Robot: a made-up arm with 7 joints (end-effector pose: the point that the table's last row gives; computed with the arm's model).
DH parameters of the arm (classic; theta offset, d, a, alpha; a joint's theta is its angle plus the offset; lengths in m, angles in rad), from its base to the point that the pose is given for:
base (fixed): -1.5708 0.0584 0 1.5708
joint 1: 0 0.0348 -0.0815 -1.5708
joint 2: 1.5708 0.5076 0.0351 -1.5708
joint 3: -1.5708 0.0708 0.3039 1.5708
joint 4: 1.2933 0 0.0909 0
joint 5: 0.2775 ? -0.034 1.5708
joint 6: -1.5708 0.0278 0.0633 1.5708
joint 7: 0 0.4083 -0.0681 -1.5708
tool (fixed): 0 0.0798 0 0
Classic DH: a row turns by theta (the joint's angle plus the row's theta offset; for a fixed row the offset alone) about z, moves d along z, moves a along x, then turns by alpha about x.
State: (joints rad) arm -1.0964 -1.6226 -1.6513 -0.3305 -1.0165 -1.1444 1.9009
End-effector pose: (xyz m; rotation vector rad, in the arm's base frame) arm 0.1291 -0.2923 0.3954 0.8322 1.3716 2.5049
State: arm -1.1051 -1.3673 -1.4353 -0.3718 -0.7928 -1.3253 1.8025
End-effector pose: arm 0.0659 -0.2474 0.5153 0.6562 0.8794 2.8927
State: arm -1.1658 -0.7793 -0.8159 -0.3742 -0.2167 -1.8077 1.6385
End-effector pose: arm -0.0897 -0.4407 0.7456 -0.5580 0.3988 -2.5490
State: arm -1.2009 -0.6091 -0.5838 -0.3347 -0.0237 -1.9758 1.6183
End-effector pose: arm -0.0625 -0.5476 0.7592 -0.7270 0.5882 -2.2340
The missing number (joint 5, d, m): -0.2846
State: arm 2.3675 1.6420 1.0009 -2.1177 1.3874 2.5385 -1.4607
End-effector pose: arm -0.3108 -0.2670 -0.9610 -0.7344 -2.2638 -0.8439
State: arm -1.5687 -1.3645 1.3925 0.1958 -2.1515 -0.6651 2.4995
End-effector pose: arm 0.3439 -0.4158 0.1976 -0.6444 2.1349 -1.1951
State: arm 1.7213 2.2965 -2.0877 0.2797 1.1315 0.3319 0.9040
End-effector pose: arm 0.4035 0.5558 0.5683 0.1305 -1.2498 1.6198
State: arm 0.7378 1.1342 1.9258 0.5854 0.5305 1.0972 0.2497
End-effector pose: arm -0.0221 0.1251 -0.4269 0.5304 -2.5534 -1.0268
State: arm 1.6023 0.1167 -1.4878 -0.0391 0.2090 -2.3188 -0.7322
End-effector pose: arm -0.4737 0.4709 -0.3614 0.6415 -0.8844 -0.3505
